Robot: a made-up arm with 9 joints. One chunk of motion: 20 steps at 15 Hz.
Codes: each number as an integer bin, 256 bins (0 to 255) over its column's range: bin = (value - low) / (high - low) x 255, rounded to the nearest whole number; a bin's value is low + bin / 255 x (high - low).
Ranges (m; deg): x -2.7..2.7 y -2.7..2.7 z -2.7..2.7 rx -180..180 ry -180..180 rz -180..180
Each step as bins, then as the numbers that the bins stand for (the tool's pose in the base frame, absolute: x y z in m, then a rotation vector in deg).
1 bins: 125 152 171 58 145 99
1 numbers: -0.0529 0.5188 0.9212 -98.12 24.71 -40.24
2 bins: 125 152 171 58 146 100
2 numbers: -0.0529 0.5188 0.9212 -98.12 26.12 -38.82
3 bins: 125 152 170 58 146 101
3 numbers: -0.0529 0.5188 0.9000 -98.12 26.12 -37.41
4 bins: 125 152 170 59 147 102
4 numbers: -0.0529 0.5188 0.9000 -96.71 27.53 -36.00
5 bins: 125 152 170 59 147 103
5 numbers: -0.0529 0.5188 0.9000 -96.71 27.53 -34.59
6 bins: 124 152 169 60 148 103
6 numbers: -0.0741 0.5188 0.8788 -95.29 28.94 -34.59
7 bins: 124 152 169 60 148 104
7 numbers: -0.0741 0.5188 0.8788 -95.29 28.94 -33.18
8 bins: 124 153 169 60 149 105
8 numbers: -0.0741 0.5400 0.8788 -95.29 30.35 -31.76
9 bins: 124 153 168 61 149 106
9 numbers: -0.0741 0.5400 0.8576 -93.88 30.35 -30.35
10 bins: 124 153 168 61 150 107
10 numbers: -0.0741 0.5400 0.8576 -93.88 31.76 -28.94
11 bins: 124 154 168 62 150 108
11 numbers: -0.0741 0.5612 0.8576 -92.47 31.76 -27.53
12 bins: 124 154 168 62 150 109
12 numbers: -0.0741 0.5612 0.8576 -92.47 31.76 -26.12
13 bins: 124 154 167 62 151 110
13 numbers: -0.0741 0.5612 0.8365 -92.47 33.18 -24.71
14 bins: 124 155 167 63 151 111
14 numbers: -0.0741 0.5824 0.8365 -91.06 33.18 -23.29
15 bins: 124 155 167 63 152 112
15 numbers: -0.0741 0.5824 0.8365 -91.06 34.59 -21.88
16 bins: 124 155 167 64 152 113
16 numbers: -0.0741 0.5824 0.8365 -89.65 34.59 -20.47
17 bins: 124 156 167 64 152 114
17 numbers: -0.0741 0.6035 0.8365 -89.65 34.59 -19.06
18 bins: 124 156 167 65 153 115
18 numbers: -0.0741 0.6035 0.8365 -88.24 36.00 -17.65
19 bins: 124 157 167 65 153 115
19 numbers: -0.0741 0.6247 0.8365 -88.24 36.00 -17.65
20 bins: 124 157 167 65 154 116
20 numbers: -0.0741 0.6247 0.8365 -88.24 37.41 -16.24
